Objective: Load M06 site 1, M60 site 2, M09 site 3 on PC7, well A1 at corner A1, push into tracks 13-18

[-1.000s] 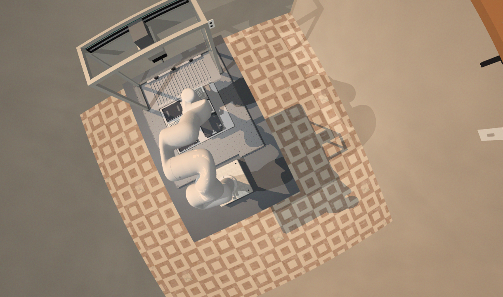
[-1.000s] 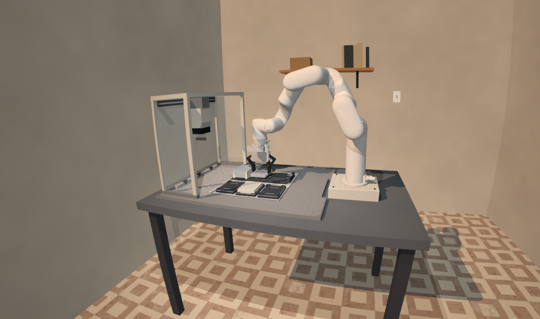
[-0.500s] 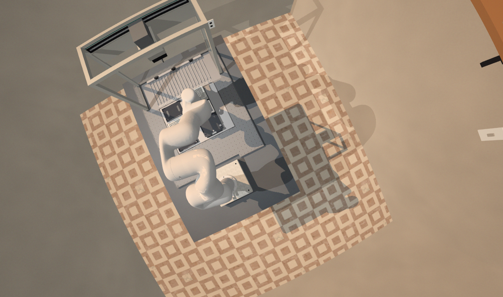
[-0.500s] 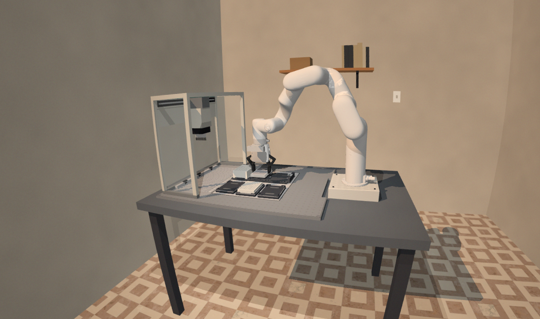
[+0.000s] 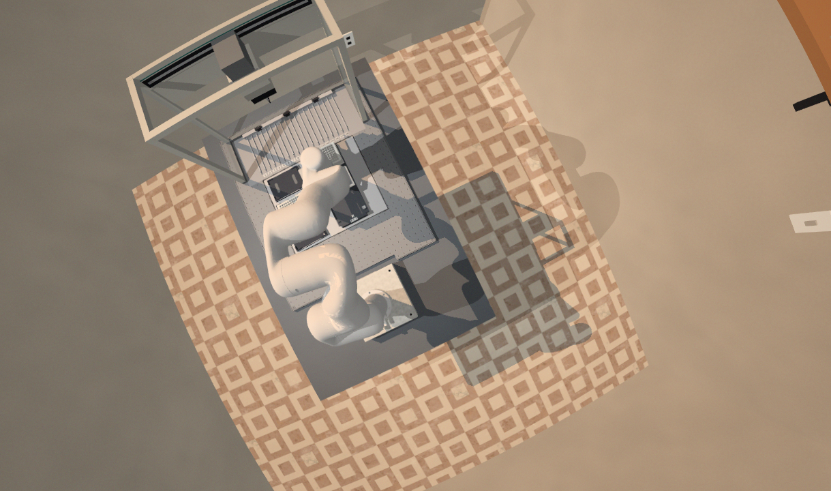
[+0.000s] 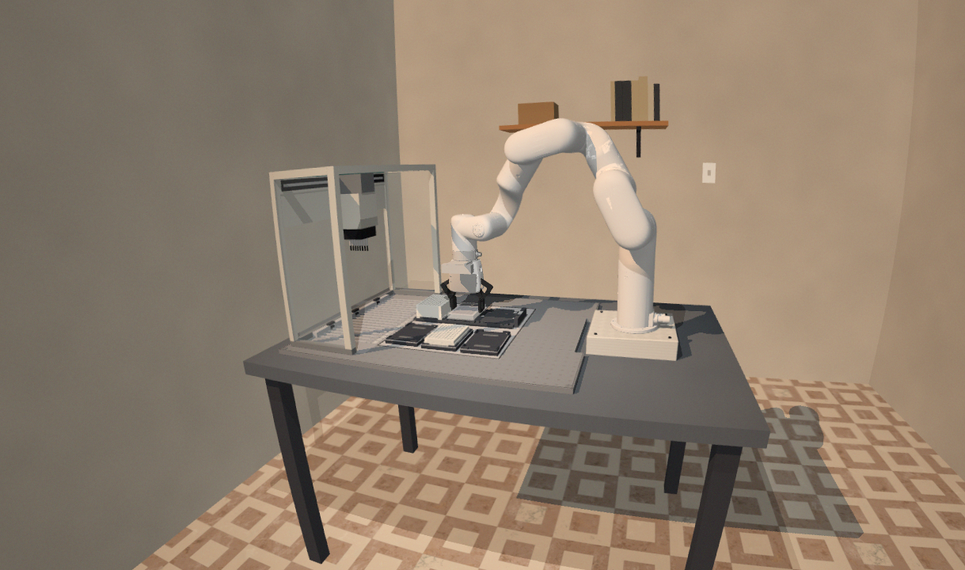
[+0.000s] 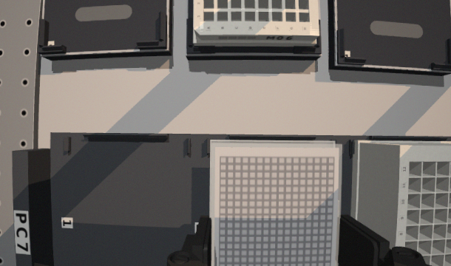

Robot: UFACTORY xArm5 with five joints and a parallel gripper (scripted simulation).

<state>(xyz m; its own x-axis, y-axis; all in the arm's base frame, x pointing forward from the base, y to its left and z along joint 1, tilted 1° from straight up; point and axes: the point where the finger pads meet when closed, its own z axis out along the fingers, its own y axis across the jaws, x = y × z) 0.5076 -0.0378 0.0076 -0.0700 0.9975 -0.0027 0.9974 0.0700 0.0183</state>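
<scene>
Right now the plate carrier PC7 is 2 cm below my hand and 1 cm behind it. Also, from my hand: white plate (19 cm to the left, 3 cm behind, 2 cm below); then deep-well block M09 (10 cm ahead, 1 cm to the left); then plate nest S3 (19 cm to the left, 8 cm ahead, 3 cm below).
</scene>
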